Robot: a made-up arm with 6 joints.
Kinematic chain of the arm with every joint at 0, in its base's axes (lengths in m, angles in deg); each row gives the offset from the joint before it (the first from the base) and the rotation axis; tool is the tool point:
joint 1: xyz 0 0 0.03 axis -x
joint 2: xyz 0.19 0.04 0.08 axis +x
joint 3: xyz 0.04 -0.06 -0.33 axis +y
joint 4: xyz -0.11 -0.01 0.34 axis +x
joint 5: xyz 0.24 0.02 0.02 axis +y
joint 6: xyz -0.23 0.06 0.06 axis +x
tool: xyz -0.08 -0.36 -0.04
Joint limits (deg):
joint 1: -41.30..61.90
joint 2: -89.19..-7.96
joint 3: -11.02..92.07
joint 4: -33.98..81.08
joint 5: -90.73..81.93
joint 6: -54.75..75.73
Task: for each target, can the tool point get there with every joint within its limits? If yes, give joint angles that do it. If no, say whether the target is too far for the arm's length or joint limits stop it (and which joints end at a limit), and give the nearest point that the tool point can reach.
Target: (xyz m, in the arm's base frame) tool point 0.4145 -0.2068 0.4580
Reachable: yes | joints 5.52 -72.26 81.91 60.34 19.61 -12.65
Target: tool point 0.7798 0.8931 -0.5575
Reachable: no: joint limits stop it (at a limit: joint 1, joint 2, joint 4, joint 5, joint 6) | nearest point 0.5538 0.5786 -0.4021 | short by 0.417 m
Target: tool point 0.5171 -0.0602 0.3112
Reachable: yes | joints -10.24 -36.79 58.00 -22.35 48.58 45.48
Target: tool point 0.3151 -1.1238 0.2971
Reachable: no: joint limits stop it (at a limit: joint 2, joint 3, joint 4, joint 5, joint 6) | nearest point 0.4543 -0.8708 0.2370 | short by 0.295 m
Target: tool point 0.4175 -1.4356 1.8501
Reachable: no: too far | nearest point 0.5240 -0.5599 0.7398 | short by 1.418 m
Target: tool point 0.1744 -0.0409 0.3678
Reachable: yes | joints 46.20 -28.07 25.05 12.27 -13.07 1.53
